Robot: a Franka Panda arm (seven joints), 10 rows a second.
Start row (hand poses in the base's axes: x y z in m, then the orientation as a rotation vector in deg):
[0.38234, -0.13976, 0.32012, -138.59, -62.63, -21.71]
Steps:
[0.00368, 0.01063, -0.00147, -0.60, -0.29, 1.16]
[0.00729, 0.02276, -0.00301, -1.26, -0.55, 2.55]
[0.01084, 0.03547, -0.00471, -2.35, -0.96, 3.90]
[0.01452, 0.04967, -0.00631, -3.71, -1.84, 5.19]
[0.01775, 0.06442, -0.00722, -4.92, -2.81, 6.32]
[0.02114, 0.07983, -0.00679, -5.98, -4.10, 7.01]
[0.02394, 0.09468, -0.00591, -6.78, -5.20, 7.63]
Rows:
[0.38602, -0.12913, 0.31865, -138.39, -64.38, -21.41]
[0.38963, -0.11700, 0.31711, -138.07, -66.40, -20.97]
[0.39318, -0.10429, 0.31541, -138.13, -68.65, -20.53]
[0.39686, -0.09009, 0.31381, -138.45, -71.16, -20.56]
[0.40009, -0.07534, 0.31290, -138.73, -73.48, -20.82]
[0.40348, -0.05993, 0.31333, -139.19, -75.36, -21.72]
[0.40628, -0.04508, 0.31421, -139.44, -76.96, -22.53]

